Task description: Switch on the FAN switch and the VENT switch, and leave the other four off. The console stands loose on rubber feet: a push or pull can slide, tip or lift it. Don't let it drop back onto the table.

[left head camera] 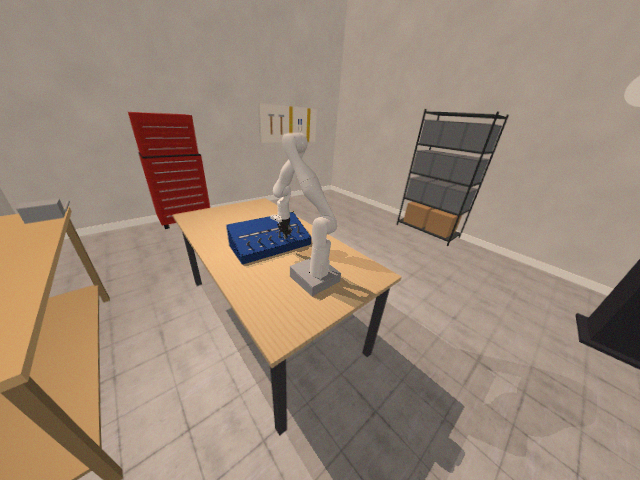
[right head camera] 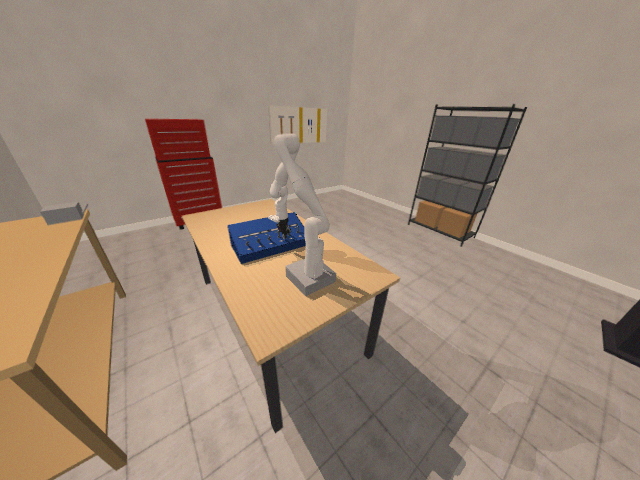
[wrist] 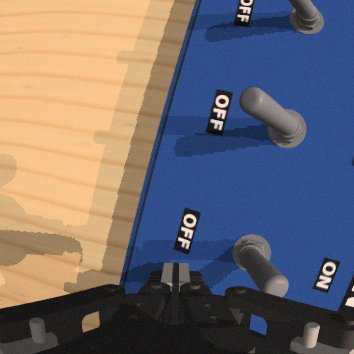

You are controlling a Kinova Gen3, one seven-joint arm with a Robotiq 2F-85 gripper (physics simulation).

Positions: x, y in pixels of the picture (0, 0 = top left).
Labels:
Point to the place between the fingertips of my gripper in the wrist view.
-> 175, 278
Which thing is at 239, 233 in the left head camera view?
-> A blue console.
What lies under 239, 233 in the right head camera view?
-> A blue console.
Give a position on a blue console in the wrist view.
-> At 218, 180

